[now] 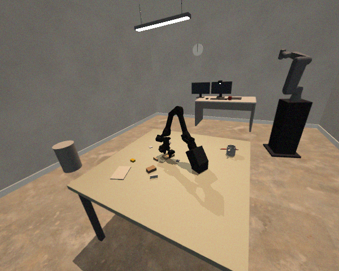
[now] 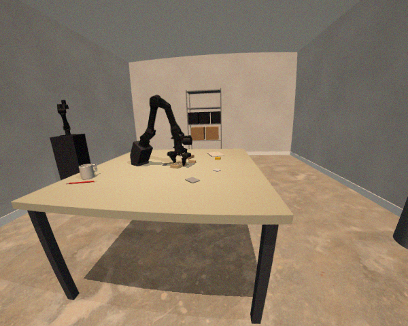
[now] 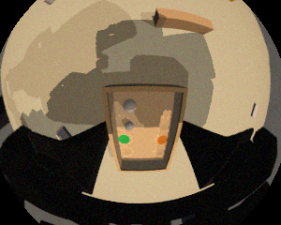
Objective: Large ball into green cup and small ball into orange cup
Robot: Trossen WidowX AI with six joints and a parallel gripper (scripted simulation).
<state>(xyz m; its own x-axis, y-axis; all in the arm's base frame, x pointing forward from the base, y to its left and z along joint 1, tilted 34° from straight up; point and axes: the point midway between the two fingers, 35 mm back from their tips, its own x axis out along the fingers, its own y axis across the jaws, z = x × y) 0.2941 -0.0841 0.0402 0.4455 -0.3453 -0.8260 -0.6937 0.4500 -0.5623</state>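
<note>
Right now the flat wooden piece is 100 mm ahead of my hand, 60 mm to the left of it and 30 mm below it. From my hand the other things lie so: wooden puzzle 10 mm behind, 10 mm to the right, 30 mm below; yellow block 320 mm ahead, 110 mm to the left, 30 mm below; brown block 90 mm ahead, 220 mm to the left, 20 mm below.
</note>
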